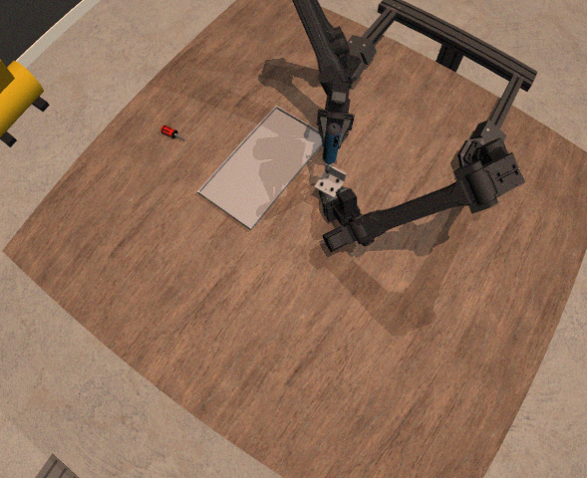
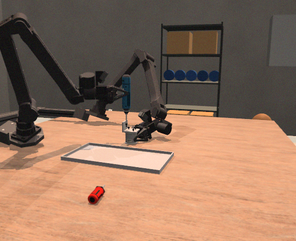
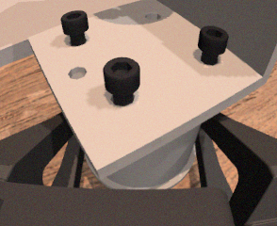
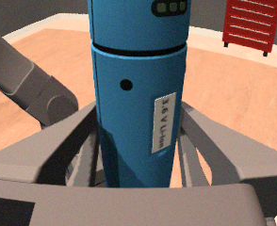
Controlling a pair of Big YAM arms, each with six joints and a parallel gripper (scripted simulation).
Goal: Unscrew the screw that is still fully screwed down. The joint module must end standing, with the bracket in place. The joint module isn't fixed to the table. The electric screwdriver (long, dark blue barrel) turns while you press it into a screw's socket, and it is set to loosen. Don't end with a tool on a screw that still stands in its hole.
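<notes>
Now: the joint module 1 cm above my left hand. Also, from my left hand: shallow grey tray 6 cm ahead, 22 cm to the right, 2 cm below; pale l-shaped bracket 5 cm above; red manual screwdriver 18 cm ahead, 55 cm to the right, 1 cm below.
</notes>
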